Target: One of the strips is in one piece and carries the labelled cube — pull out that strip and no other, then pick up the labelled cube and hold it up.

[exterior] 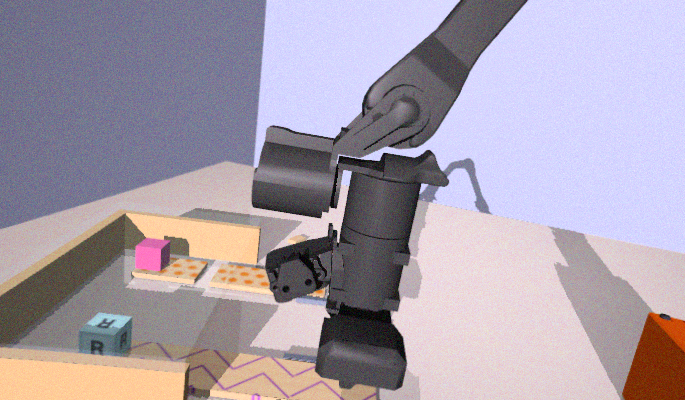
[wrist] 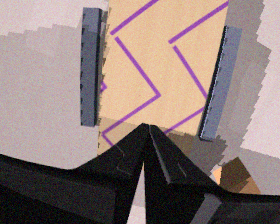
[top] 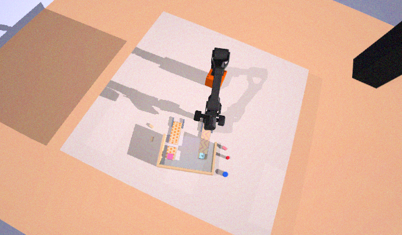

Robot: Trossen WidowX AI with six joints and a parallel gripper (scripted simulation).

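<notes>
Right now the zigzag strip is 100 mm ahead of my gripper tip and 20 mm to the left of it. From my gripper tip the other things lie so: light-blue cube marked r 210 mm ahead, 50 mm to the left, 20 mm above; then small tan block 70 mm to the right, 10 mm behind; then pink piece 160 mm to the left, 110 mm ahead.
</notes>
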